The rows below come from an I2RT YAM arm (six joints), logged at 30 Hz.
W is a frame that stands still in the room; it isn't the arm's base.
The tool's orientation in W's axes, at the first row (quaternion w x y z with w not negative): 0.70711, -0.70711, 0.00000, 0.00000
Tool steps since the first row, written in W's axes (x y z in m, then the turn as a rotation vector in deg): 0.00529, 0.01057, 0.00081, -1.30, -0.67, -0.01; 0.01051, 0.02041, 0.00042, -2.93, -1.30, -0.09; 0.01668, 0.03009, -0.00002, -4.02, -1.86, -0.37; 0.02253, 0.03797, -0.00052, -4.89, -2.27, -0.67; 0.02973, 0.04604, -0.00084, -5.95, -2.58, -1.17; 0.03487, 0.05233, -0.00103, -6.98, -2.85, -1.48
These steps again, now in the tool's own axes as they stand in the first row. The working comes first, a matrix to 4 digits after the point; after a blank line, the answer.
The tool's axes in the first row as the columns of a matrix, in W's axes (used below as rounded here):
1.0000, 0.0000, 0.0000
0.0000, 0.0000, 1.0000
0.0000, -1.0000, 0.0000

0.00529, -0.00081, 0.01057, -1.30, 0.01, -0.67; 0.01051, -0.00042, 0.02041, -2.93, 0.09, -1.30; 0.01668, 0.00002, 0.03009, -4.02, 0.37, -1.86; 0.02253, 0.00052, 0.03797, -4.89, 0.67, -2.27; 0.02973, 0.00084, 0.04604, -5.95, 1.17, -2.58; 0.03487, 0.00103, 0.05233, -6.98, 1.48, -2.85
